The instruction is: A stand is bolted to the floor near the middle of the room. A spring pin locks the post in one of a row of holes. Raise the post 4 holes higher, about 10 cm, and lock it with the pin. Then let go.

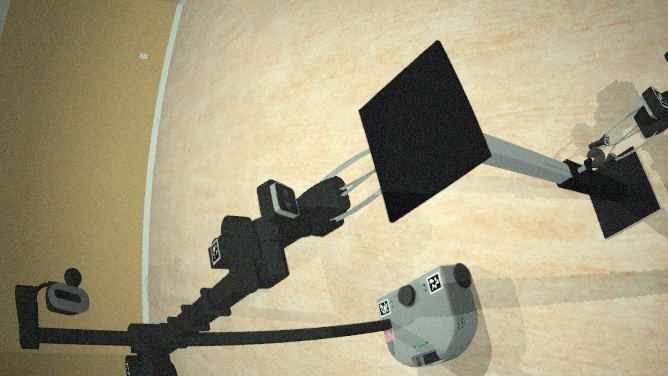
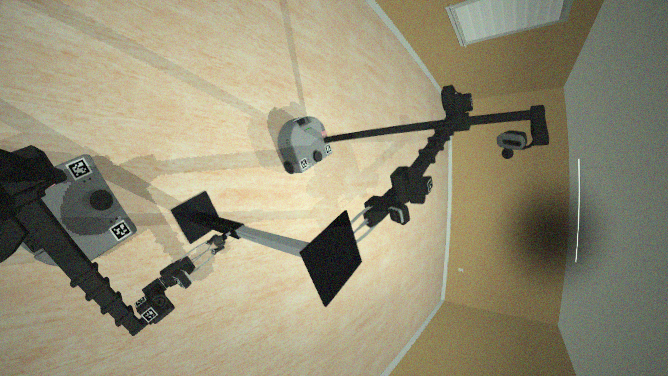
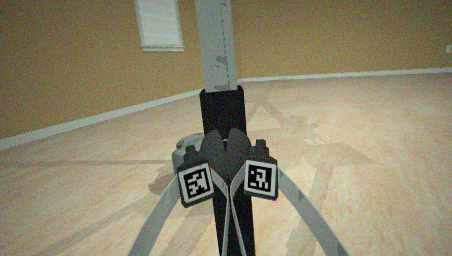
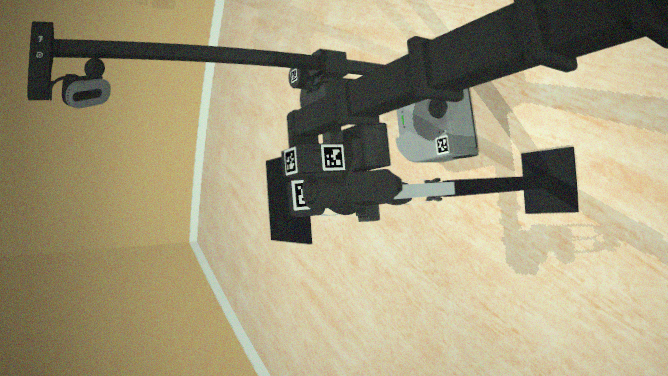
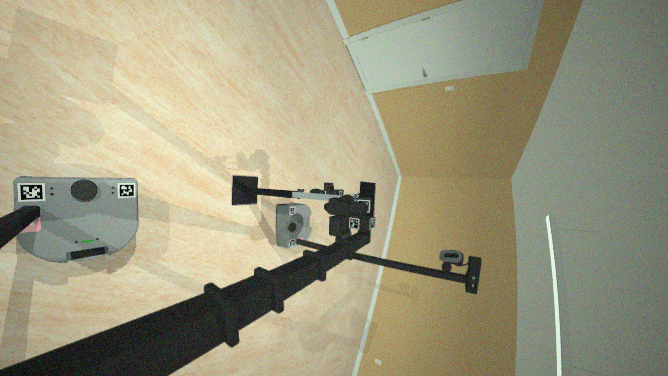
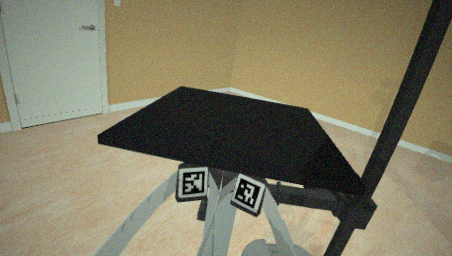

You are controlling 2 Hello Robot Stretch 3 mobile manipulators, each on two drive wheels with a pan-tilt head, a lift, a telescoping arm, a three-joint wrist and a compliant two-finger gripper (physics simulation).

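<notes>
The stand's black top plate point(image 1: 425, 135) point(image 2: 331, 257) point(image 6: 215, 132) sits on a grey post point(image 1: 522, 157) point(image 2: 272, 239) point(image 4: 435, 188), which rises from a black sleeve point(image 3: 222, 110) on a square base point(image 1: 627, 197) point(image 4: 550, 180). The r1 gripper point(image 3: 227, 150) point(image 2: 217, 242) is at the sleeve front below its rim, its fingertips closed around the small pin point(image 3: 226, 141), mostly hidden by the finger pads. The r2 gripper point(image 6: 222, 177) is shut, its fingertips close under the plate and in front of the post; the plate hides part of them. Which hole the pin sits in is not visible.
The r2 base point(image 1: 435, 315) point(image 2: 302, 142) stands on one side of the stand and the r1 base point(image 4: 450, 130) point(image 5: 290, 225) near its foot. The r2 arm point(image 5: 200, 310) reaches across to the plate. A white door point(image 6: 55, 60) and walls lie beyond.
</notes>
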